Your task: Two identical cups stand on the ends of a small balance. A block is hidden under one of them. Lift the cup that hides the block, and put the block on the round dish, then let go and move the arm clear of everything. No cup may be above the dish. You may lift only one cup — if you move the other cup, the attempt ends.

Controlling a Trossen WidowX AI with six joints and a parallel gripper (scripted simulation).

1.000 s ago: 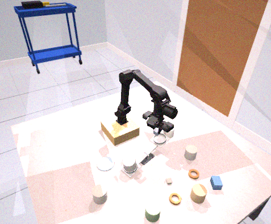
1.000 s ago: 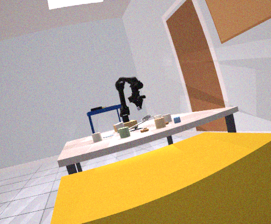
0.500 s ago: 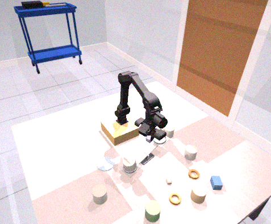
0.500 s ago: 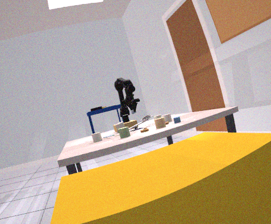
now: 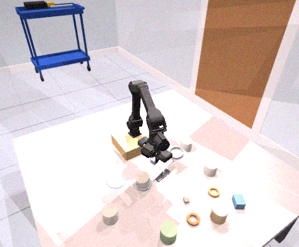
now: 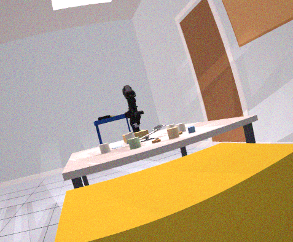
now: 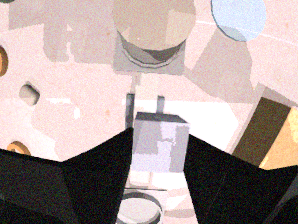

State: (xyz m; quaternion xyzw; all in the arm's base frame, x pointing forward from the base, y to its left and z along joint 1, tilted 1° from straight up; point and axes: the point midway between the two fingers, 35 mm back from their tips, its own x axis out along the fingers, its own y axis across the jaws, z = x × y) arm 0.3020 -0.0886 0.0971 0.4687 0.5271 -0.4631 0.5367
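The round white dish lies 100 mm behind my gripper tip, 170 mm to the right of it and 130 mm below it. The rest, counted from my gripper tip: dark object (50 mm behind, 310 mm to the left, 120 mm below); then blue block (370 mm ahead, 230 mm to the left, 110 mm below); then grey block (10 mm above).
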